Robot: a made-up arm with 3 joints.
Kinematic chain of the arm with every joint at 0, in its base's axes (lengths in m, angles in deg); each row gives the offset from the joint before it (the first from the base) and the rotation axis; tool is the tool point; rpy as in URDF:
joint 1: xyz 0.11 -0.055 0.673 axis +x
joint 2: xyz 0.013 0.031 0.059 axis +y
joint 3: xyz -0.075 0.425 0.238 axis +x
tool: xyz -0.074 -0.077 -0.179 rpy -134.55 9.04 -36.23
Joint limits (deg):
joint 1: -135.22..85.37
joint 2: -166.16..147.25
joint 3: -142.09..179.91
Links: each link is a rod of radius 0.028 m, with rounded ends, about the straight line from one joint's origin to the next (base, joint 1, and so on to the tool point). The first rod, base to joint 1, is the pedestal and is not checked.
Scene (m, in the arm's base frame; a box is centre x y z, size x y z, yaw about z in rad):
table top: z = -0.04
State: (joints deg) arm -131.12 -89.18 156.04
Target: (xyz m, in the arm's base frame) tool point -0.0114 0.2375 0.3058
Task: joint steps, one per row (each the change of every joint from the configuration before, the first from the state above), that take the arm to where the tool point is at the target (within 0.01 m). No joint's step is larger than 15 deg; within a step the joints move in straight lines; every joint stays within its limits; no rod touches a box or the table.
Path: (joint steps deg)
1: 9.10 4.76 -14.32
2: 9.11 4.76 -14.33
3: 9.10 4.76 -14.32
4: 9.11 4.76 -14.32
5: 9.10 4.76 -14.33
6: 9.11 4.76 -14.32
7: 9.10 4.76 -14.33
8: 9.11 4.76 -14.32
9: 9.10 4.76 -14.32

